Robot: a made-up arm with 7 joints.
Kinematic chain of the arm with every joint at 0, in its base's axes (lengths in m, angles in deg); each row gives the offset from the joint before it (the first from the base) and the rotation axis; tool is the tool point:
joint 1: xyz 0 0 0.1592 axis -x
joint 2: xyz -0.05 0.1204 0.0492 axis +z
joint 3: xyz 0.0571 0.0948 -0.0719 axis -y
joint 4: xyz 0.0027 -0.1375 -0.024 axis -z
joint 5: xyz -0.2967 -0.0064 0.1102 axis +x
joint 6: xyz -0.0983 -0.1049 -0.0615 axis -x
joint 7: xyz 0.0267 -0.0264 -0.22 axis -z
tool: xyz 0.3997 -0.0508 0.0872
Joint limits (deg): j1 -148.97..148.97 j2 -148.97..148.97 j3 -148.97..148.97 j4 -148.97..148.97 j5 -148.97..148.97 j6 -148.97..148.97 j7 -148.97..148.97
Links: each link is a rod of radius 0.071 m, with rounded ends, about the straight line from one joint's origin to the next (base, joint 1, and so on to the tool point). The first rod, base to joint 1, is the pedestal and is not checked.
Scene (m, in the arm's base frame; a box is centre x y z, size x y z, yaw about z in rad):
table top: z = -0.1
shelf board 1: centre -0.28 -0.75 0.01 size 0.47 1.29 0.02 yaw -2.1
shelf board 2: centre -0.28 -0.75 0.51 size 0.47 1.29 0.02 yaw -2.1
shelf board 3: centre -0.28 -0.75 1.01 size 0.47 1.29 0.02 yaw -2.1
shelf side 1: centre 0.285 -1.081 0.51 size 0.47 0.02 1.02 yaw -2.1
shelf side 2: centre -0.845 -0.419 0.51 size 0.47 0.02 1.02 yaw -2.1
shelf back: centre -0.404 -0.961 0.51 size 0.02 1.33 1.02 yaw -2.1
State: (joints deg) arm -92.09 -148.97 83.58 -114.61 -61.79 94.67 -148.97
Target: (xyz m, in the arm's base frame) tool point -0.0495 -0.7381 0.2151
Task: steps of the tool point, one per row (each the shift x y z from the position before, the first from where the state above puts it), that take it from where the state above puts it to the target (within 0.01 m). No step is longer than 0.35 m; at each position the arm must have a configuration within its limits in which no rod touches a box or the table.
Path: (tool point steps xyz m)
1: 0.0387 0.0631 0.0177
2: 0.0429 0.0717 0.0070
3: 0.0457 0.0788 -0.0055
4: 0.0464 0.0835 -0.0191
5: 0.1035 -0.1475 -0.2462
6: 0.0895 0.0038 -0.2623
7: -0.0407 -0.0962 0.0001
8: -0.0502 -0.0858 -0.0004
9: -0.0580 -0.0725 0.0003

